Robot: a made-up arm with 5 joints.
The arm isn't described. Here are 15 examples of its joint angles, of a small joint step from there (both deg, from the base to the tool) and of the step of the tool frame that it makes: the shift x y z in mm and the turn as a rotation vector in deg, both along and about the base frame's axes.
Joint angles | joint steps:
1: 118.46 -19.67 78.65 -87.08 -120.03 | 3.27 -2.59 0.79 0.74 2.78
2: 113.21 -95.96 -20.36 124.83 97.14 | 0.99 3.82 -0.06 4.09 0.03
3: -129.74 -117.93 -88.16 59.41 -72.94 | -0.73 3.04 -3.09 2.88 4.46
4: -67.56 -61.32 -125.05 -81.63 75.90 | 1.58 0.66 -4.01 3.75 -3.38
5: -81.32 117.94 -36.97 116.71 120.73 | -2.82 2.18 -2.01 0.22 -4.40
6: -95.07 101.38 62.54 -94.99 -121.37 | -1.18 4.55 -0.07 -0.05 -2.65
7: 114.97 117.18 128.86 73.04 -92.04 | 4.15 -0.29 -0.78 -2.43 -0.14
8: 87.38 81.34 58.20 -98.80 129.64 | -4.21 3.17 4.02 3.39 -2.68
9: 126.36 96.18 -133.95 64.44 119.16 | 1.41 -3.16 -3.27 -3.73 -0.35
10: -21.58 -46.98 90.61 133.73 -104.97 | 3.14 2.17 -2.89 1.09 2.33
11: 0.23 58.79 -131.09 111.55 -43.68 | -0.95 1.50 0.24 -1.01 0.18
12: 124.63 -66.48 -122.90 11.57 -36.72 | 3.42 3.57 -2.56 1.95 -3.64
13: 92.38 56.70 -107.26 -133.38 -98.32 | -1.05 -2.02 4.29 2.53 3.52
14: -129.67 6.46 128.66 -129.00 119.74 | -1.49 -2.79 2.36 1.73 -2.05
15: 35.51 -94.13 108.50 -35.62 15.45 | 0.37 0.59 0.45 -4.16 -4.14
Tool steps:
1: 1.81 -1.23 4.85 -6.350 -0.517 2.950
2: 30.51 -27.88 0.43 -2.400 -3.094 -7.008
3: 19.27 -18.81 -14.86 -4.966 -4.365 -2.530
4: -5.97 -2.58 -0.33 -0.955 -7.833 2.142
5: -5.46 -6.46 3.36 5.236 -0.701 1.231
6: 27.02 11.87 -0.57 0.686 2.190 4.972
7: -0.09 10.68 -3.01 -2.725 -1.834 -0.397
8: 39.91 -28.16 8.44 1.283 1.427 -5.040
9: 9.53 9.45 8.53 -4.134 -1.963 1.961
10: 17.17 14.66 12.81 0.832 -0.330 2.537
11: -11.32 -1.47 -8.51 0.293 2.212 -0.294
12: -2.16 22.74 -11.91 -5.924 -0.677 -6.225
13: -36.65 -2.77 -2.89 -0.314 7.432 0.156
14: -21.88 7.80 15.17 0.556 3.469 -0.889
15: -2.20 -31.11 5.15 -5.488 0.061 2.104
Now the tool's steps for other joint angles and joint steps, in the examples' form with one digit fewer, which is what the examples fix.
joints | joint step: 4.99 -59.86 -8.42 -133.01 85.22 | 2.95 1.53 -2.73 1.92 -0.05
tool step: -10.2 1.5 8.3 -1.84 3.68 2.16
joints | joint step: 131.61 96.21 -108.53 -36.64 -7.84 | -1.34 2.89 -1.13 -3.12 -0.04
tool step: 24.2 -4.0 -10.7 -1.73 -3.15 -2.48
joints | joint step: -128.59 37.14 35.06 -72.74 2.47 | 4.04 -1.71 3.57 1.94 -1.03
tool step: 1.3 -48.7 6.4 -6.97 -0.10 -0.51
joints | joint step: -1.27 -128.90 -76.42 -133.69 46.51 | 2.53 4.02 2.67 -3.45 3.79
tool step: 5.9 -10.6 -9.7 3.90 5.74 -1.84
